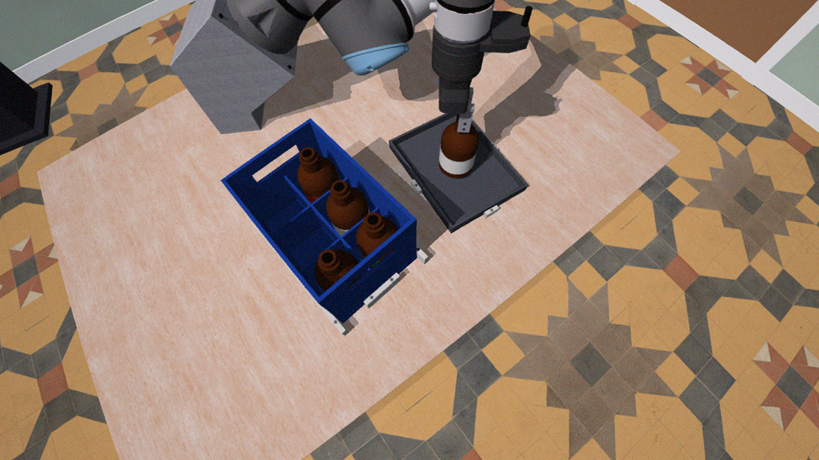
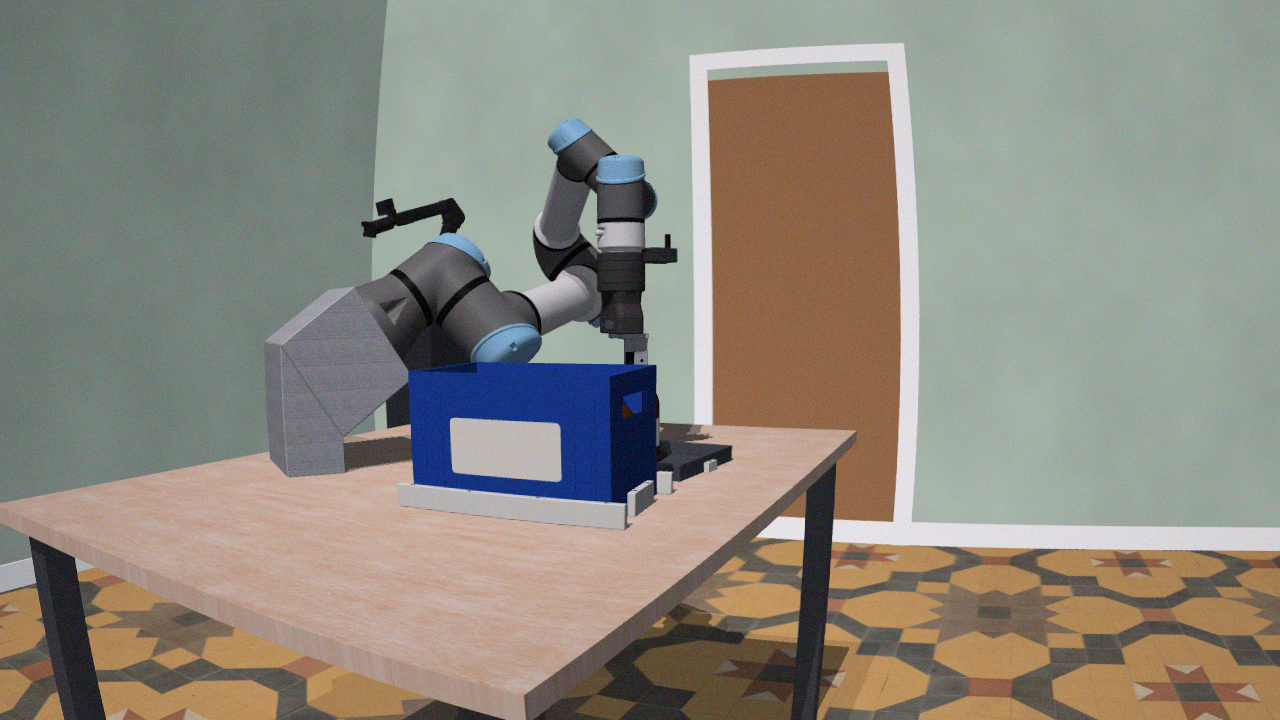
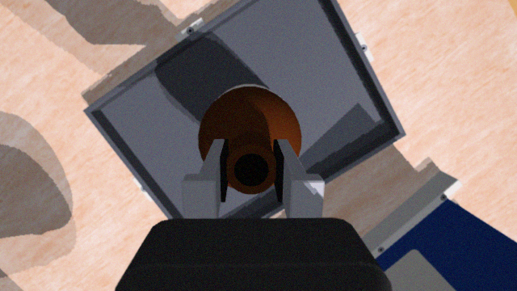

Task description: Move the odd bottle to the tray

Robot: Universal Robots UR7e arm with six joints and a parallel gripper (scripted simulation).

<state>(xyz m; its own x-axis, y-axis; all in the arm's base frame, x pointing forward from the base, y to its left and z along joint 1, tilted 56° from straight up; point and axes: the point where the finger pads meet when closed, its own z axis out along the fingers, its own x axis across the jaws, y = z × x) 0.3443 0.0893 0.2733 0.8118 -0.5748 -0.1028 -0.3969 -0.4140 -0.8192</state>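
Right now my hand is 15 cm above the dark tray. From my hand the other things lie so: glass bottle: 4 cm behind, 28 cm to the right, 7 cm below; then blue crate: 6 cm ahead, 30 cm to the right, 8 cm below.
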